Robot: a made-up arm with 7 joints.
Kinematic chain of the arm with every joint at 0, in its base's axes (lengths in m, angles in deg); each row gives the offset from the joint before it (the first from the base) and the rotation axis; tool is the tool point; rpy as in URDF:
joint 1: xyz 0 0 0.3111 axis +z
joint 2: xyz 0 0 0 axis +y
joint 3: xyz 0 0 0.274 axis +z
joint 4: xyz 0.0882 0 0 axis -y
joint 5: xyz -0.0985 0 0.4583 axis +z
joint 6: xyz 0 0 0 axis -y
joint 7: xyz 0.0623 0 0 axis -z
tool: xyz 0 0 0 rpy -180 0 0
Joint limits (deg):
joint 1: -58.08..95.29
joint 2: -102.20..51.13
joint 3: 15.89..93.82
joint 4: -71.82..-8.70
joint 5: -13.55..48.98
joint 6: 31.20..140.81
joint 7: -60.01..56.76
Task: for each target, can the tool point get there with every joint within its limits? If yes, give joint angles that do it. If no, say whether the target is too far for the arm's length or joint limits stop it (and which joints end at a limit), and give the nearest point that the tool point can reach.
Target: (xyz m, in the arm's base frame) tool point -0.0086 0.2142 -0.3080
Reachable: no: joint limits stop it (at a limit: joint 2, joint 3, joint 4, joint 5, joint 6) | nearest point -0.0282 0.7019 0.1341 | short by 0.659 m
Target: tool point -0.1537 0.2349 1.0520
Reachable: yes | joints 51.98 -11.62 43.95 -39.19 39.63 48.50 -44.12
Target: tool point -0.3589 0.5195 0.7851
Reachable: yes | joints -6.64 -52.74 75.22 -60.13 29.69 89.79 46.08
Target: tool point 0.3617 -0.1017 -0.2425
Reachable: no: joint limits stop it (at a limit: joint 2, joint 3, joint 4, joint 6) | nearest point 0.6814 -0.1916 0.2002 | short by 0.553 m
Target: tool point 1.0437 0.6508 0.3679
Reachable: no: too far | nearest point 0.6766 0.4219 0.3916 | short by 0.433 m
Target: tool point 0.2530 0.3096 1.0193
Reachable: yes | joints -8.84 10.91 81.60 -42.50 36.16 111.76 39.40
